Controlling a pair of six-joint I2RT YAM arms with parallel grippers.
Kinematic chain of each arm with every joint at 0, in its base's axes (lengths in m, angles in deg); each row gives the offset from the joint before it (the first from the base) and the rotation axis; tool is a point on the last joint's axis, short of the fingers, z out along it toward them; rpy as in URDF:
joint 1: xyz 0 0 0.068 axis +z
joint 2: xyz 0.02 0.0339 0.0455 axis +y
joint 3: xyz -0.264 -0.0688 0 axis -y
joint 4: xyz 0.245 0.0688 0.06 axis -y
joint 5: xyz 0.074 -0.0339 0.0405 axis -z
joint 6: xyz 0.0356 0 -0.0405 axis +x
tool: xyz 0 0 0 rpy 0 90 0
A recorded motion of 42 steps. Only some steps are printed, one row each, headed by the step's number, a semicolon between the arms.
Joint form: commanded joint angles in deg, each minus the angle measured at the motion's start. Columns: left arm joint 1, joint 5, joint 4, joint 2, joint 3, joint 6; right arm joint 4, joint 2, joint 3, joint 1, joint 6, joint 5.
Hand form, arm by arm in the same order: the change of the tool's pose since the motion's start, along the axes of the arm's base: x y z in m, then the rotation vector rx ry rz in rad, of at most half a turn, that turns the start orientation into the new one. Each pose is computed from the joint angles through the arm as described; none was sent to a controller.
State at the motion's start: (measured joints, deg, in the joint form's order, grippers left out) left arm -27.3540 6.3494 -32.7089 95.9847 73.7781 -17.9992; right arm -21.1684 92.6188 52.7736 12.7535 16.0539 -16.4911
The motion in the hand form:
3: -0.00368 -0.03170 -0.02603 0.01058 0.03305 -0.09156; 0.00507 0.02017 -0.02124 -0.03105 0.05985 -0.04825
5: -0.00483 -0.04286 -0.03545 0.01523 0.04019 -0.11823; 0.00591 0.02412 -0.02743 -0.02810 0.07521 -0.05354
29: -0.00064 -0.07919 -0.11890 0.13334 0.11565 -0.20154; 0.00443 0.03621 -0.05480 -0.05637 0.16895 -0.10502
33: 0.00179 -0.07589 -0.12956 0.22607 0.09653 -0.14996; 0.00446 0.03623 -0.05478 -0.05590 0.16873 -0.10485
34: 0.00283 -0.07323 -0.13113 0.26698 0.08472 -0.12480; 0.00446 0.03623 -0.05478 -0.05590 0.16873 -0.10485
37: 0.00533 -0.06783 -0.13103 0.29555 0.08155 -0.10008; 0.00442 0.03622 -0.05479 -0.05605 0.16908 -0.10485
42: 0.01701 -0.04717 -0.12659 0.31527 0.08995 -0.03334; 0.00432 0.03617 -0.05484 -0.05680 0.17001 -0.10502
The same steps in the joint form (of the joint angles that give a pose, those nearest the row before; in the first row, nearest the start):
3: -4.52 0.74 2.89 4.39 -0.48 0.37; 1.88 5.05 0.79 3.72 5.51 3.78
5: -6.05 0.74 4.13 6.12 -0.48 0.37; 2.62 6.34 0.79 4.35 6.58 3.82
29: -10.27 -1.84 10.40 19.85 -0.48 2.58; 3.21 11.52 0.79 6.67 11.58 5.79
33: -10.21 -7.69 10.14 21.40 -0.48 2.51; 3.24 11.52 0.79 6.67 11.58 5.77
34: -10.05 -10.38 9.71 21.59 -0.48 2.49; 3.24 11.52 0.79 6.67 11.58 5.77
37: -9.38 -12.11 8.98 21.53 -0.46 2.54; 3.21 11.52 0.79 6.67 11.58 5.77
42: -6.10 -13.35 7.47 20.83 -0.28 2.49; 3.15 11.52 0.79 6.67 11.58 5.79

